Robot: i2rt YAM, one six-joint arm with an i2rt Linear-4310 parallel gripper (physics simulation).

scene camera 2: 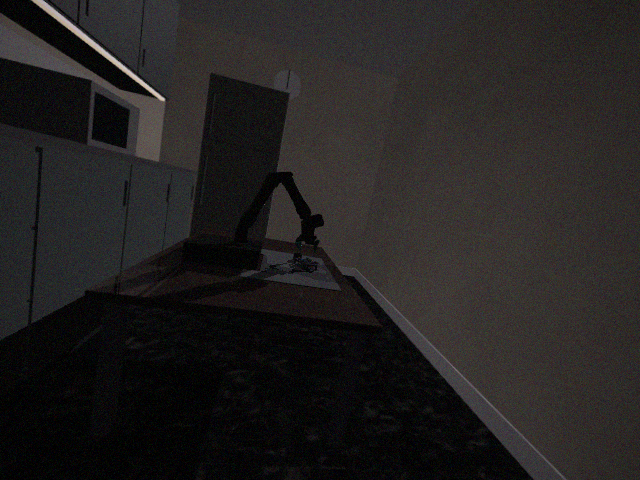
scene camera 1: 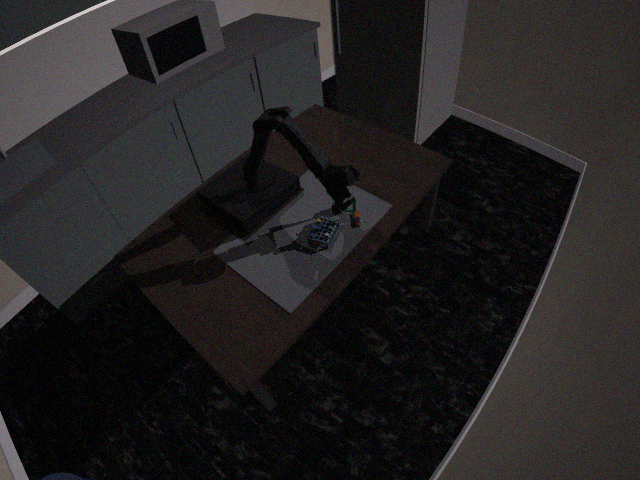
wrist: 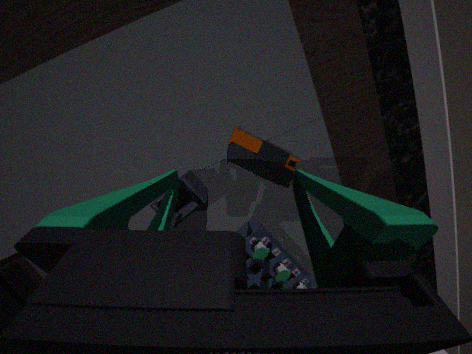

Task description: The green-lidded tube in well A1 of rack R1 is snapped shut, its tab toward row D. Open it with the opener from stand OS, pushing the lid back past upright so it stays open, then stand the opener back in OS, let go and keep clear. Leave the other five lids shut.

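Where they show: gripper, fingertip midpoint: [scene camera 2: 307, 252] [scene camera 1: 348, 205] [wrist: 236, 176]; arm's base, origin of the base link: [scene camera 2: 240, 242] [scene camera 1: 255, 188].
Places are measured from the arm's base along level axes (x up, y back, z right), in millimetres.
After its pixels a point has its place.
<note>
My gripper [scene camera 1: 352, 209] @[x -21, y -343, z -235 mm] [scene camera 2: 307, 249] @[x -21, y -343, z -235 mm] [wrist: 236, 176] @[x -21, y -343, z -235 mm] is open and empty, its green fingers wide apart above the mat. A dark grey block with orange parts [scene camera 1: 356, 219] @[x -70, y -387, z -237 mm] [wrist: 262, 154] @[x -69, y -379, z -241 mm] stands beyond the fingertips in the wrist view; it looks like stand OS with the opener, but the two are hard to tell apart. The blue rack [scene camera 1: 323, 231] @[x -50, y -359, z -87 mm] [scene camera 2: 306, 265] @[x -57, y -361, z -38 mm] [wrist: 255, 227] @[x -55, y -354, z -169 mm] is partly hidden behind the gripper body in the wrist view. Two green lids show there, one lid [wrist: 261, 253] @[x -36, y -353, z -150 mm] nearer the rack's end and another lid [wrist: 283, 275] @[x -36, y -371, z -117 mm]. Their well labels and the A1 tab are unreadable.
A dark grey hollow block [wrist: 192, 190] @[x -39, y -305, z -228 mm] is beside the left finger in the wrist view. The pale mat [scene camera 1: 294, 299] @[x -79, y -515, z 178 mm] [wrist: 150, 100] @[x -78, y -281, z -318 mm] lies on the brown table [scene camera 1: 206, 320] @[x -81, y -374, z 485 mm]. The arm's dark base [scene camera 1: 237, 206] @[x 4, y -45, z 118 mm] stands behind the mat. The table's edge runs along the right in the wrist view.
</note>
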